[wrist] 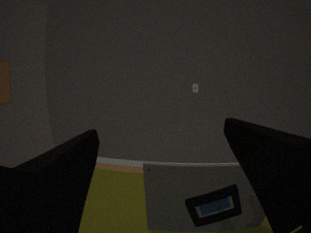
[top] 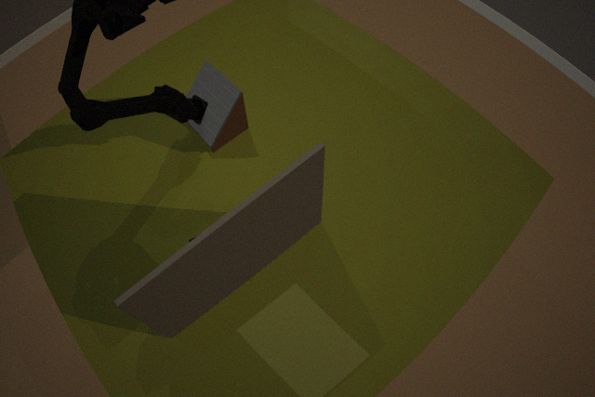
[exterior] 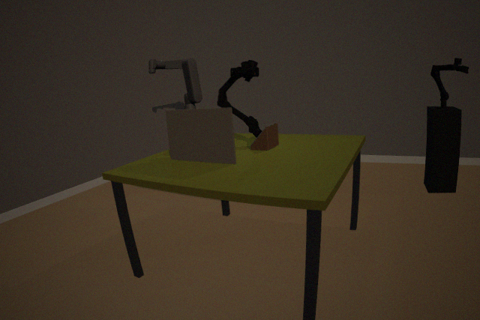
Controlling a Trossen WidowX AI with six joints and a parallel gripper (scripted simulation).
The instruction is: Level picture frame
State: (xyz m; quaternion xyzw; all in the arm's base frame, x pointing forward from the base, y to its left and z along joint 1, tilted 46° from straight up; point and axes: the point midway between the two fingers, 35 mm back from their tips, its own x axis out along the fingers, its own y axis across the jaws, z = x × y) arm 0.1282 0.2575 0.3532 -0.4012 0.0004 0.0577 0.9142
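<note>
Right now my gripper tip is 290 mm short of the dark picture frame, 170 mm to the left of it and 350 mm above it. Round my gripper tip: upright board 300 mm ahead, 170 mm to the right, 360 mm below.
</note>
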